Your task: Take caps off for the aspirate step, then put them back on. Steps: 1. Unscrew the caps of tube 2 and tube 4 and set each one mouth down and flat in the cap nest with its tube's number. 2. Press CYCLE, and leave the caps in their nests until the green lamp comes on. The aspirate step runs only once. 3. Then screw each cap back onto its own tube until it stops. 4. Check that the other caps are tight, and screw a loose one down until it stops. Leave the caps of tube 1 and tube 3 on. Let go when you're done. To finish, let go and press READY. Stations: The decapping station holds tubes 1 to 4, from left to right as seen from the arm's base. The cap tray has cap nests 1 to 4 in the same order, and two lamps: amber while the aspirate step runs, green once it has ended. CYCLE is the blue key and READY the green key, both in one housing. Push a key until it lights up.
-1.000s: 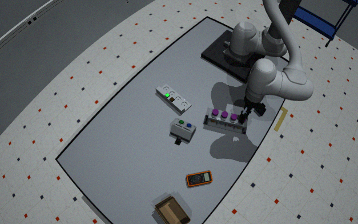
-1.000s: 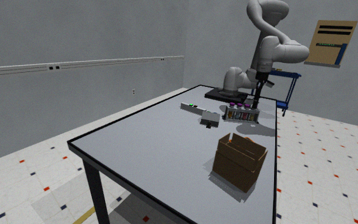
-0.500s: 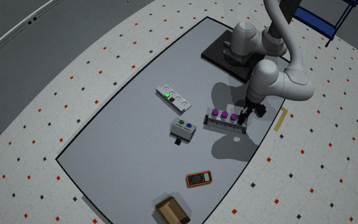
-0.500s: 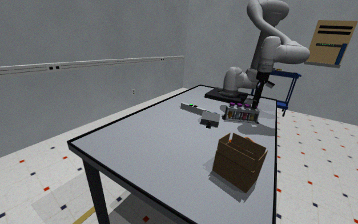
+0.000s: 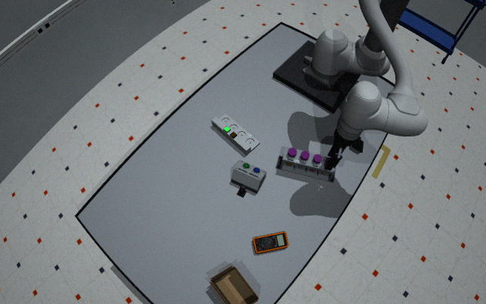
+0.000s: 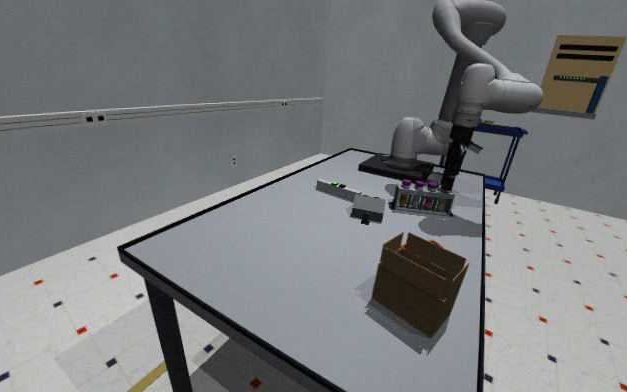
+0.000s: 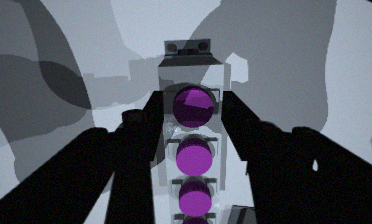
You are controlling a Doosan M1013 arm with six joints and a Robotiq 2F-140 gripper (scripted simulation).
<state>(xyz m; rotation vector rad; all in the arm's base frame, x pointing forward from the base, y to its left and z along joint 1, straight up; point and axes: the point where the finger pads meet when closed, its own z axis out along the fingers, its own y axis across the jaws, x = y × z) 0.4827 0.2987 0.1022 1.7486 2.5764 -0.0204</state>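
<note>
Right now the purple cap is 4 cm ahead of my hand, 10 cm to the right of it and 3 cm below it. Round my hand: green key: 20 cm ahead, 26 cm to the right, 7 cm below; blue key: 19 cm ahead, 22 cm to the right, 7 cm below; key housing: 22 cm ahead, 24 cm to the right, 9 cm below.
</note>
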